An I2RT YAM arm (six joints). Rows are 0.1 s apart.
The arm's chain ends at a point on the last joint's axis. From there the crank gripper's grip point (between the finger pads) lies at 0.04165 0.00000 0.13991 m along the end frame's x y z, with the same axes.
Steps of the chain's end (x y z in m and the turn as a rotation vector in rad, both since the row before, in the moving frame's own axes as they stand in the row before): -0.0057, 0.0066, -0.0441, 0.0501, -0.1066, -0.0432; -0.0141, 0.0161, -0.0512, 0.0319, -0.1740, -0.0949; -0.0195, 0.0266, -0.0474, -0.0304, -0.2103, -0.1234; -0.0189, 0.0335, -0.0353, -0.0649, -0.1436, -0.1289; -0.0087, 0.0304, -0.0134, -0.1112, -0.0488, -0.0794; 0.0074, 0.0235, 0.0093, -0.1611, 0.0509, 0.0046; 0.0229, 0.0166, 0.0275, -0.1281, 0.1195, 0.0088; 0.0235, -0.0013, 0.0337, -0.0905, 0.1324, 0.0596; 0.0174, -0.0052, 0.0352, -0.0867, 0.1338, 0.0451
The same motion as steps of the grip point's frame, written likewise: -0.0210, -0.0020, -0.0407, 0.0501, -0.1066, -0.0432; -0.0393, 0.0088, -0.0462, 0.0319, -0.1740, -0.0949; -0.0496, 0.0277, -0.0418, -0.0304, -0.2103, -0.1234; -0.0390, 0.0387, -0.0309, -0.0649, -0.1436, -0.1289; -0.0151, 0.0430, -0.0122, -0.1112, -0.0488, -0.0794; 0.0144, 0.0460, 0.0052, -0.1611, 0.0509, 0.0046; 0.0392, 0.0346, 0.0204, -0.1281, 0.1195, 0.0088; 0.0411, 0.0141, 0.0263, -0.0905, 0.1324, 0.0596; 0.0353, 0.0089, 0.0278, -0.0867, 0.1338, 0.0451
